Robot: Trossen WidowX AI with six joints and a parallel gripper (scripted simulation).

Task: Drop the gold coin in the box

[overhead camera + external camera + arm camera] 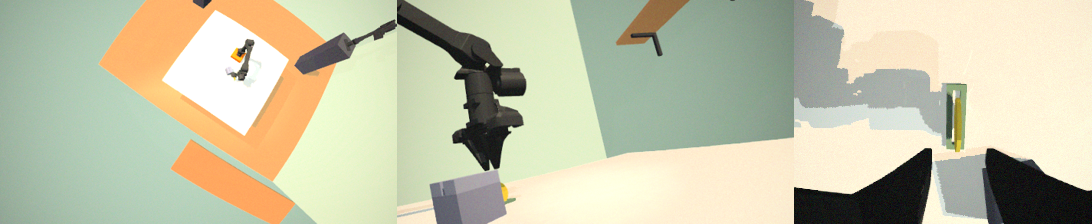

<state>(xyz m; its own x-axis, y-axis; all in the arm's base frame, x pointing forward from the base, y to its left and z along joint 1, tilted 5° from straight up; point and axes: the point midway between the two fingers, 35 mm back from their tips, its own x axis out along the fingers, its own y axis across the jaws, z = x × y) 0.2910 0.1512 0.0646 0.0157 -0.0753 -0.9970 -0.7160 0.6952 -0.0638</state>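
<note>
The gold coin lies 50 mm below my gripper tip.
</note>
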